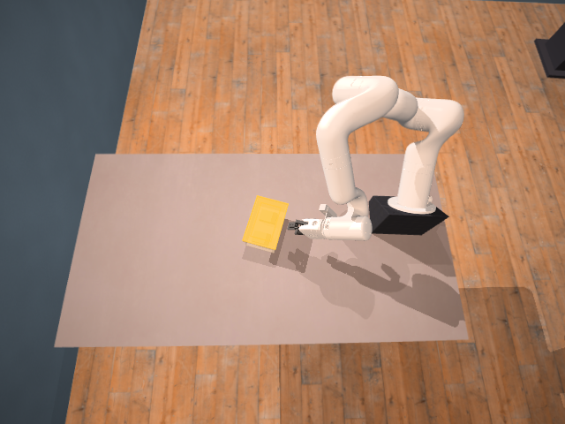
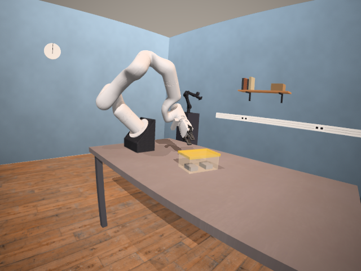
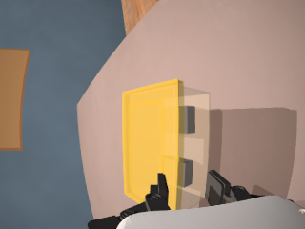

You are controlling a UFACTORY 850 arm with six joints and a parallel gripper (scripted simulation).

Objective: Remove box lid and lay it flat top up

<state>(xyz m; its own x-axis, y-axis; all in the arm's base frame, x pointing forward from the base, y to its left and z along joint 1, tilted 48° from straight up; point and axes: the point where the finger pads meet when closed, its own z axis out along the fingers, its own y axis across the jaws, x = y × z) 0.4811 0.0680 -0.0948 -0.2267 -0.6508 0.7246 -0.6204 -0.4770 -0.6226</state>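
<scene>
The yellow lid is 120 mm ahead of my hand, 40 mm to the right of it and 50 mm below it. The rest, counted from my hand: clear box (120 mm ahead, 40 mm to the right, 100 mm below).
</scene>
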